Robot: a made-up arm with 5 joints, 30 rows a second.
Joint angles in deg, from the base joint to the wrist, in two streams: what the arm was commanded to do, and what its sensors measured. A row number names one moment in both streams.
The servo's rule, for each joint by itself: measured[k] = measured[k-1] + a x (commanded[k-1-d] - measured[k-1]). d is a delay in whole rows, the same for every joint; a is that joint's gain. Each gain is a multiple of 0.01, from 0.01 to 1. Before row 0 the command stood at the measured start. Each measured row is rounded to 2 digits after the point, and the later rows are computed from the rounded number. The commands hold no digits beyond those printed.
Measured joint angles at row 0: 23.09, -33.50, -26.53, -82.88, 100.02
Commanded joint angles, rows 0 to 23: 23.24, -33.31, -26.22, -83.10, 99.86; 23.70, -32.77, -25.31, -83.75, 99.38; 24.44, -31.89, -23.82, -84.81, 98.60; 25.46, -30.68, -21.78, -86.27, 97.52; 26.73, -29.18, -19.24, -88.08, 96.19; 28.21, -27.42, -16.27, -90.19, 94.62; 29.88, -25.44, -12.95, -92.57, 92.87; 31.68, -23.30, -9.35, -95.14, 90.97; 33.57, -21.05, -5.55, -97.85, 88.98; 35.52, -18.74, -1.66, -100.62, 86.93; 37.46, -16.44, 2.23, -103.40, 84.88; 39.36, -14.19, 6.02, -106.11, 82.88; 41.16, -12.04, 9.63, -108.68, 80.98; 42.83, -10.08, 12.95, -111.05, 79.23; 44.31, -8.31, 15.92, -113.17, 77.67; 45.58, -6.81, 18.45, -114.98, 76.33; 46.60, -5.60, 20.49, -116.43, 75.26; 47.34, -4.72, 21.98, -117.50, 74.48; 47.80, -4.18, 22.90, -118.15, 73.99; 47.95, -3.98, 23.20, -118.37, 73.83; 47.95, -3.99, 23.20, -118.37, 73.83; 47.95, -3.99, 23.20, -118.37, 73.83; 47.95, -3.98, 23.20, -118.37, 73.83; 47.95, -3.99, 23.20, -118.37, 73.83
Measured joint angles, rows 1 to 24: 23.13, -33.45, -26.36, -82.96, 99.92; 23.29, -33.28, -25.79, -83.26, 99.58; 23.61, -32.93, -24.73, -83.85, 98.96; 24.13, -32.37, -23.14, -84.77, 98.05; 24.86, -31.57, -21.03, -86.03, 96.88; 25.80, -30.53, -18.46, -87.61, 95.46; 26.94, -29.26, -15.48, -89.49, 93.83; 28.27, -27.77, -12.17, -91.64, 92.03; 29.75, -26.09, -8.60, -94.00, 90.11; 31.37, -24.25, -4.85, -96.52, 88.11; 33.08, -22.30, -1.03, -99.13, 86.08; 34.84, -20.27, 2.78, -101.78, 84.06; 36.61, -18.21, 6.48, -104.40, 82.12; 38.35, -16.18, 9.97, -106.93, 80.30; 40.02, -14.21, 13.18, -109.30, 78.64; 41.58, -12.36, 16.03, -111.46, 77.18; 42.99, -10.67, 18.44, -113.35, 75.97; 44.21, -9.18, 20.35, -114.93, 75.03; 45.22, -7.93, 21.73, -116.15, 74.37; 45.98, -6.94, 22.52, -116.99, 74.03; 46.53, -6.20, 22.89, -117.51, 73.90; 46.93, -5.65, 23.06, -117.84, 73.86; 47.22, -5.23, 23.14, -118.04, 73.84; 47.42, -4.92, 23.17, -118.17, 73.83
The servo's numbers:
d 0
a 0.28 0.25 0.54 0.38 0.63

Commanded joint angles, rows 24 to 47: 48.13, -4.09, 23.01, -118.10, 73.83; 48.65, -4.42, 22.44, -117.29, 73.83; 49.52, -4.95, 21.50, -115.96, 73.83; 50.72, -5.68, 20.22, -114.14, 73.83; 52.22, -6.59, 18.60, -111.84, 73.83; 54.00, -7.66, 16.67, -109.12, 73.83; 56.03, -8.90, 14.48, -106.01, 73.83; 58.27, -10.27, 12.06, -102.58, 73.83; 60.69, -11.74, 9.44, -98.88, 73.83; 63.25, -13.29, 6.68, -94.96, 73.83; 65.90, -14.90, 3.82, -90.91, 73.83; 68.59, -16.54, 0.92, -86.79, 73.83; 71.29, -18.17, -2.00, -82.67, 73.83; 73.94, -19.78, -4.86, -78.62, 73.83; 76.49, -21.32, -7.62, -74.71, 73.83; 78.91, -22.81, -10.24, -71.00, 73.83; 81.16, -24.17, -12.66, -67.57, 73.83; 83.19, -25.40, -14.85, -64.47, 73.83; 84.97, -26.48, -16.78, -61.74, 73.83; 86.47, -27.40, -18.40, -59.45, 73.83; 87.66, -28.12, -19.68, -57.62, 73.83; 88.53, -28.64, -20.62, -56.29, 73.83; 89.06, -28.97, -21.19, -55.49, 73.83; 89.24, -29.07, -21.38, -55.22, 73.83
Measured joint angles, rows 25 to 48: 47.62, -4.71, 23.08, -118.14, 73.83; 47.91, -4.64, 22.73, -117.82, 73.83; 48.36, -4.72, 22.07, -117.11, 73.83; 49.02, -4.96, 21.07, -115.98, 73.83; 49.92, -5.37, 19.74, -114.41, 73.83; 51.06, -5.94, 18.08, -112.40, 73.83; 52.45, -6.68, 16.14, -109.97, 73.83; 54.08, -7.58, 13.94, -107.16, 73.83; 55.93, -8.62, 11.51, -104.01, 73.83; 57.98, -9.79, 8.90, -100.57, 73.83; 60.20, -11.07, 6.16, -96.90, 73.83; 62.55, -12.44, 3.33, -93.06, 73.83; 65.00, -13.87, 0.45, -89.11, 73.83; 67.50, -15.35, -2.42, -85.12, 73.83; 70.02, -16.84, -5.23, -81.16, 73.83; 72.51, -18.33, -7.94, -77.30, 73.83; 74.93, -19.79, -10.49, -73.60, 73.83; 77.24, -21.19, -12.84, -70.13, 73.83; 79.40, -22.51, -14.97, -66.94, 73.83; 81.38, -23.73, -16.82, -64.09, 73.83; 83.14, -24.83, -18.36, -61.63, 73.83; 84.65, -25.78, -19.58, -59.60, 73.83; 85.88, -26.58, -20.45, -58.04, 73.83; 86.82, -27.20, -20.95, -56.97, 73.83
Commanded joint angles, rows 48 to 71: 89.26, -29.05, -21.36, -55.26, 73.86; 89.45, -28.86, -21.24, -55.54, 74.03; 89.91, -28.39, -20.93, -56.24, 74.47; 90.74, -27.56, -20.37, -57.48, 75.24; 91.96, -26.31, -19.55, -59.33, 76.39; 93.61, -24.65, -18.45, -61.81, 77.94; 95.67, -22.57, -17.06, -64.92, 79.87; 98.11, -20.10, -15.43, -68.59, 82.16; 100.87, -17.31, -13.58, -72.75, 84.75; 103.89, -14.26, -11.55, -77.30, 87.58; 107.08, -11.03, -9.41, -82.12, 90.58; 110.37, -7.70, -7.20, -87.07, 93.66; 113.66, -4.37, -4.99, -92.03, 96.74; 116.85, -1.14, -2.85, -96.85, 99.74; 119.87, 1.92, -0.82, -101.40, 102.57; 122.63, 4.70, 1.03, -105.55, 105.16; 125.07, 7.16, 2.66, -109.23, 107.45; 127.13, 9.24, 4.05, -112.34, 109.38; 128.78, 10.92, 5.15, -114.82, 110.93; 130.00, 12.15, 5.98, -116.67, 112.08; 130.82, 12.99, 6.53, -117.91, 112.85; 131.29, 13.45, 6.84, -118.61, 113.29; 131.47, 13.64, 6.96, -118.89, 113.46; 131.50, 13.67, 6.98, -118.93, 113.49
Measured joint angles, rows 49 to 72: 87.50, -27.66, -21.17, -56.32, 73.85; 88.05, -27.96, -21.21, -56.02, 73.96; 88.57, -28.07, -21.06, -56.10, 74.28; 89.18, -27.94, -20.69, -56.62, 74.88; 89.96, -27.53, -20.07, -57.65, 75.83; 90.98, -26.81, -19.20, -59.23, 77.16; 92.29, -25.75, -18.04, -61.39, 78.87; 93.92, -24.34, -16.63, -64.13, 80.94; 95.87, -22.58, -14.98, -67.41, 83.34; 98.12, -20.50, -13.13, -71.17, 86.01; 100.63, -18.13, -11.12, -75.33, 88.89; 103.36, -15.52, -9.00, -79.79, 91.90; 106.24, -12.73, -6.83, -84.44, 94.95; 109.21, -9.83, -4.68, -89.16, 97.97; 112.19, -6.89, -2.60, -93.81, 100.87; 115.11, -3.99, -0.64, -98.27, 103.57; 117.90, -1.20, 1.14, -102.43, 106.01; 120.48, 1.41, 2.71, -106.20, 108.13; 122.80, 3.79, 4.03, -109.48, 109.89; 124.82, 5.88, 5.08, -112.21, 111.27; 126.50, 7.66, 5.86, -114.38, 112.27; 127.84, 9.11, 6.39, -115.99, 112.91; 128.86, 10.24, 6.70, -117.09, 113.26; 129.60, 11.10, 6.85, -117.79, 113.40
